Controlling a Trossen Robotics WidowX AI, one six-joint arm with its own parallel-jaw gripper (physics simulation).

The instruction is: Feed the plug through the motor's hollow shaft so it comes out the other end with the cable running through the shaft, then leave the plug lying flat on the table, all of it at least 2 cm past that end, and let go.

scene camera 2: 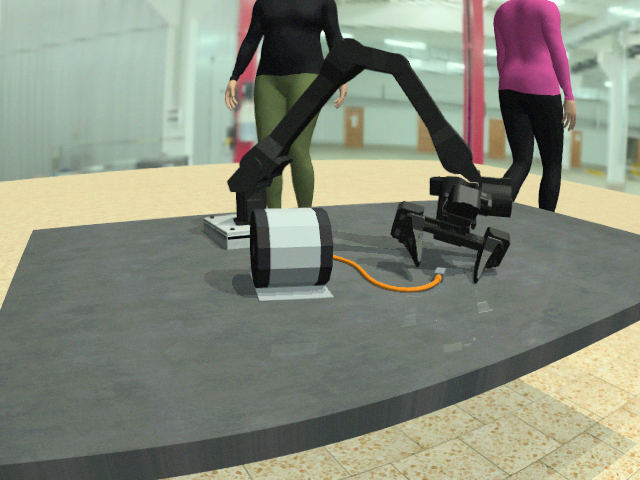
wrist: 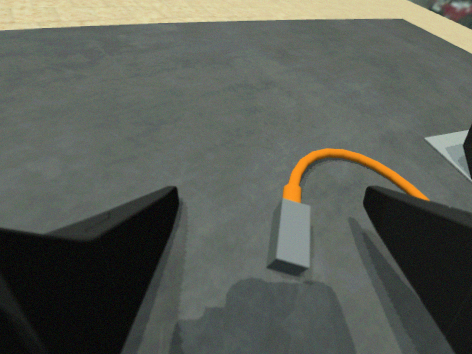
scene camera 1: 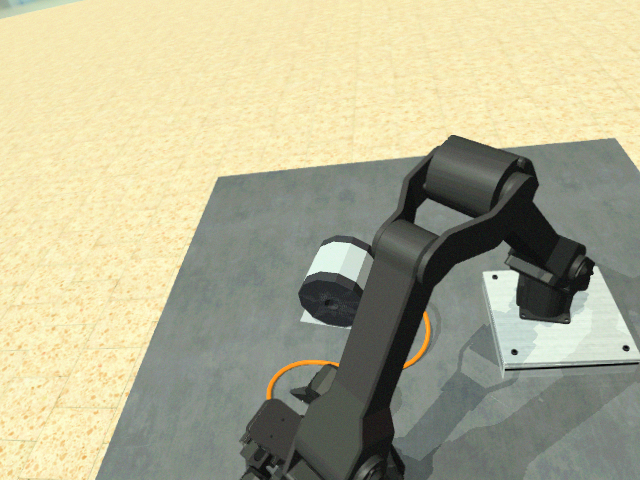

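Where they show: gripper, fingertip midpoint: (scene camera 2: 447,273) (wrist: 270,195); arm's base, origin of the base link: (scene camera 1: 543,304).
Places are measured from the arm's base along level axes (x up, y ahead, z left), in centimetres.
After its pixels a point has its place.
Observation:
The grey block plug (wrist: 294,235) @[x -1.7, y 30.6, z 23.0 cm] (scene camera 2: 439,271) @[x -1.7, y 31.4, z 22.5 cm] lies on the table, joined to the orange cable (wrist: 345,153) @[x -2.5, y 34.7, z 15.7 cm] (scene camera 2: 398,289) @[x -2.7, y 34.6, z 14.6 cm] (scene camera 1: 305,362) @[x -2.5, y 31.5, z 13.0 cm]. The cable curves over the table toward the motor. The motor (scene camera 2: 294,248) @[x 3.3, y 33.7, z 0.7 cm] (scene camera 1: 338,258) @[x 7.2, y 28.2, z 1.3 cm], a white cylinder with black ends, lies on its side on a pale base, with a small dark hole in the end face seen in scene camera 1. My gripper (wrist: 270,195) @[x -1.6, y 32.7, z 23.1 cm] (scene camera 2: 446,273) @[x -1.6, y 32.7, z 23.1 cm] is open and empty, its fingers wide apart on either side of the plug and above the table. In scene camera 1 the arm hides the plug and part of the cable.
The arm's white base plate (scene camera 1: 573,351) @[x 0.2, y -3.3, z 7.6 cm] (scene camera 2: 217,227) @[x -0.4, y 2.2, z -6.7 cm] is bolted to the dark table (scene camera 1: 206,310) @[x -3.0, y 51.5, z 5.7 cm] (scene camera 2: 155,361) @[x -3.0, y 50.1, z -16.7 cm]. A corner of the motor's pale base (wrist: 445,137) @[x -2.8, y 34.3, z 2.9 cm] shows at the right of the wrist view. Two people stand beyond the table in scene camera 2.

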